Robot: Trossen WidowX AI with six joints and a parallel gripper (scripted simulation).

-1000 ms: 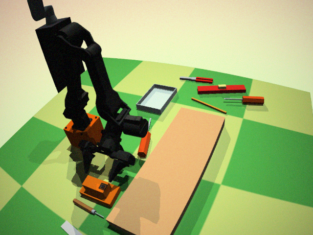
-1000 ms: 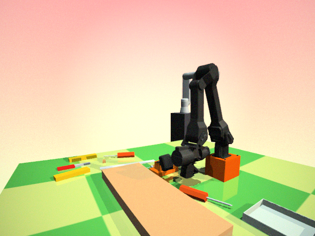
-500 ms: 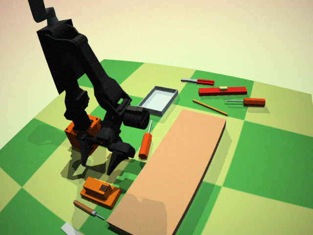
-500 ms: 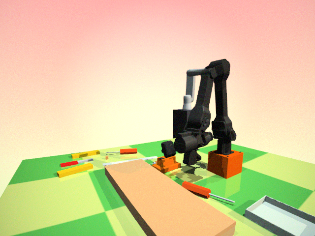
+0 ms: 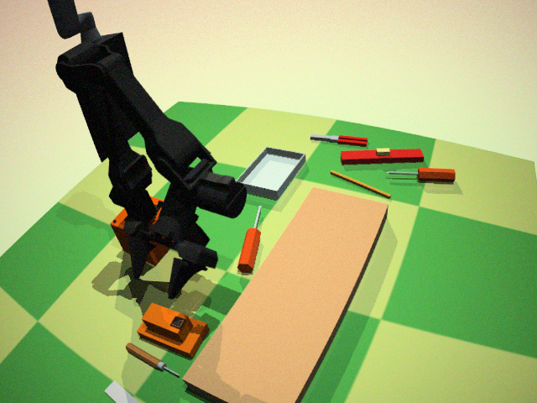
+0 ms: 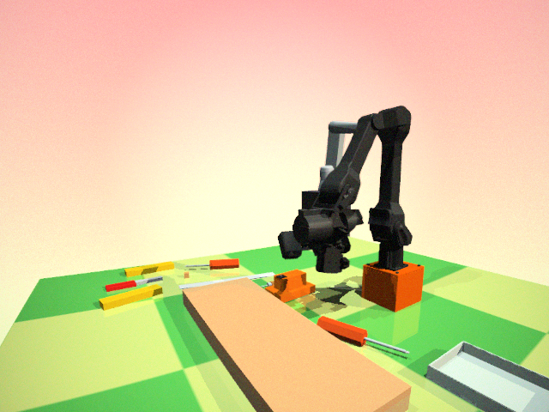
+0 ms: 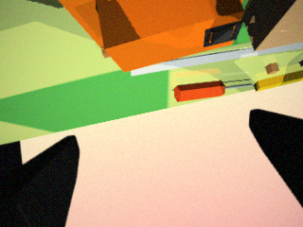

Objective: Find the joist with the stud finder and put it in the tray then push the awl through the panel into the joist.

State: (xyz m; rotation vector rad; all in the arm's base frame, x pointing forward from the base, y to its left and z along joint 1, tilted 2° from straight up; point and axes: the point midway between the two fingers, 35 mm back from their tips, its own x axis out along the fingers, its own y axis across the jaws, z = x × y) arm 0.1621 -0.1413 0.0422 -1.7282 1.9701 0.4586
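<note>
Now: gripper tip 3 cm short of the orange stud finder, 2 cm to the left of it and 7 cm above it. Also, from my gripper tip: awl 2 cm ahead, 9 cm to the right, 10 cm below; grey card 11 cm ahead, 21 cm to the right, 11 cm below; grey tray 1 cm ahead, 48 cm to the left, 10 cm below.
</note>
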